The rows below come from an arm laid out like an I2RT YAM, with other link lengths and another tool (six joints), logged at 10 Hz.
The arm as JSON. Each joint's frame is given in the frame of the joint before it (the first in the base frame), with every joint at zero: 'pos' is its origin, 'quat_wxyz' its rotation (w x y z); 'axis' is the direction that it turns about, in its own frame. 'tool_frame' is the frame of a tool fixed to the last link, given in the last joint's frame.
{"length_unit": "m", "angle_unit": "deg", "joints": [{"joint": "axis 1", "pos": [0.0, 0.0, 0.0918], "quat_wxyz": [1.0, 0.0, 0.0, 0.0], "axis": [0.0, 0.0, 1.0]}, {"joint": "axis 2", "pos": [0.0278, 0.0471, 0.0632], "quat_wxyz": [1.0, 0.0, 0.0, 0.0], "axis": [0.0, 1.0, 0.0]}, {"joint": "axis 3", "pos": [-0.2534, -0.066, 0.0], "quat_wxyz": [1.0, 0.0, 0.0, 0.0], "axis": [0.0, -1.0, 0.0]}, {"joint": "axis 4", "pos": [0.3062, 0.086, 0.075], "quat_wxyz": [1.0, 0.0, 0.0, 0.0], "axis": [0.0, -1.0, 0.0]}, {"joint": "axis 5", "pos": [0.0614, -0.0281, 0.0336], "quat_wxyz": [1.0, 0.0, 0.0, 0.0], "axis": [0.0, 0.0, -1.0]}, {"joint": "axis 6", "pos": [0.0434, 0.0, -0.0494], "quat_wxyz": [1.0, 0.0, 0.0, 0.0], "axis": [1.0, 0.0, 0.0]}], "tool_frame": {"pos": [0.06, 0.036, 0.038], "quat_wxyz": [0.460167, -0.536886, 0.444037, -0.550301]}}
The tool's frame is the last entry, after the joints.
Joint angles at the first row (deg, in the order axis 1, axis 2, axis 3, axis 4, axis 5, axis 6):
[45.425 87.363 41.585 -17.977 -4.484 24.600]
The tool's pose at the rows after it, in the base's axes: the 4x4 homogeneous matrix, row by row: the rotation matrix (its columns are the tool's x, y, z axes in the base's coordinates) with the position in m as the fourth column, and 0 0 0 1 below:
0.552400 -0.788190 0.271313 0.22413; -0.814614 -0.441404 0.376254 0.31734; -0.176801 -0.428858 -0.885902 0.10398; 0 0 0 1
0.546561 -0.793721 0.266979 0.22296; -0.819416 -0.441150 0.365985 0.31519; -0.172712 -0.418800 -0.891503 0.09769; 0 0 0 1
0.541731 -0.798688 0.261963 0.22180; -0.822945 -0.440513 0.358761 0.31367; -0.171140 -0.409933 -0.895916 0.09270; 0 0 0 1
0.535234 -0.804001 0.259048 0.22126; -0.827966 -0.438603 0.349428 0.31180; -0.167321 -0.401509 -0.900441 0.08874; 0 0 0 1
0.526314 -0.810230 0.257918 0.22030; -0.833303 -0.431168 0.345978 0.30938; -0.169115 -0.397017 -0.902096 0.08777; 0 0 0 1
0.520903 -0.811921 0.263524 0.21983; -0.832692 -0.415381 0.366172 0.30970; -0.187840 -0.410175 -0.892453 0.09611; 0 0 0 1
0.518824 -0.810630 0.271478 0.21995; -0.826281 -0.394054 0.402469 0.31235; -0.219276 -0.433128 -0.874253 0.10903; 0 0 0 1
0.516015 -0.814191 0.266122 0.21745; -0.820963 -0.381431 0.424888 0.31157; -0.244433 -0.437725 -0.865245 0.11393; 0 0 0 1
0.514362 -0.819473 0.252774 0.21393; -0.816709 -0.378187 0.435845 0.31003; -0.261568 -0.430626 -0.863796 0.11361; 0 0 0 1
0.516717 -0.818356 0.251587 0.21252; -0.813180 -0.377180 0.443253 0.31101; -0.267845 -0.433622 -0.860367 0.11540; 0 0 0 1
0.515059 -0.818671 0.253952 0.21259; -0.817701 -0.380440 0.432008 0.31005; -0.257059 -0.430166 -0.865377 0.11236; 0 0 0 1
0.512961 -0.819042 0.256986 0.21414; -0.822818 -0.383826 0.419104 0.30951; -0.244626 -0.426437 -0.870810 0.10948; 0 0 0 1
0.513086 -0.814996 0.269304 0.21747; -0.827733 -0.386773 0.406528 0.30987; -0.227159 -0.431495 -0.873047 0.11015; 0 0 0 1
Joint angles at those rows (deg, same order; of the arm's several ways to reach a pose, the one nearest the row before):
[45.318 87.720 40.919 -17.496 -4.534 24.894]
[45.307 88.284 40.366 -17.053 -4.308 25.130]
[45.328 88.769 39.952 -16.710 -4.219 25.386]
[45.284 89.120 39.645 -16.612 -3.988 25.654]
[45.208 88.736 39.127 -16.688 -3.941 26.161]
[45.230 87.055 38.848 -16.898 -4.542 26.912]
[45.319 85.026 38.853 -16.836 -5.671 27.835]
[45.281 83.571 38.143 -16.718 -6.836 28.496]
[45.277 82.843 37.356 -16.698 -7.841 28.871]
[45.499 82.487 37.265 -16.616 -8.086 29.068]
[45.527 82.862 37.179 -16.613 -7.516 28.960]
[45.433 83.536 37.417 -16.696 -6.909 28.741]
[45.315 83.977 38.074 -17.001 -5.940 28.329]

